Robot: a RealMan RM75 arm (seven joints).
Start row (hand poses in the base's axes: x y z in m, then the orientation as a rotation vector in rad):
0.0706, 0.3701, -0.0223, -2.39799, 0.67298, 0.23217
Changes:
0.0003, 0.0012, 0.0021, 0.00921, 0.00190, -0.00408
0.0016, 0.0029, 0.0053, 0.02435, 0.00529, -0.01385
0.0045, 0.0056, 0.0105, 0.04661, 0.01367, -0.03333
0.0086, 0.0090, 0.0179, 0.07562, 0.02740, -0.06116
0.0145, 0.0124, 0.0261, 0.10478, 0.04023, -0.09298
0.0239, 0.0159, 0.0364, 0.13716, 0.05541, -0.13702
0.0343, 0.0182, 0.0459, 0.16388, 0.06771, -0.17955
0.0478, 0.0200, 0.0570, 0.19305, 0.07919, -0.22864
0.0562, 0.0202, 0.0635, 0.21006, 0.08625, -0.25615
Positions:
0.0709, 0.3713, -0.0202, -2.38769, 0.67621, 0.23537
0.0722, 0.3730, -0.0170, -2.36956, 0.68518, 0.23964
0.0751, 0.3757, -0.0118, -2.34088, 0.70568, 0.24779
0.0792, 0.3791, -0.0044, -2.30230, 0.73600, 0.26055
0.0851, 0.3825, 0.0038, -2.26152, 0.76981, 0.27039
0.0945, 0.3860, 0.0141, -2.21193, 0.81673, 0.27854
0.1049, 0.3883, 0.0236, -2.16761, 0.86138, 0.28223
0.1184, 0.3901, 0.0347, -2.11723, 0.91110, 0.28269
0.1268, 0.3903, 0.0412, -2.08798, 0.93848, 0.28377

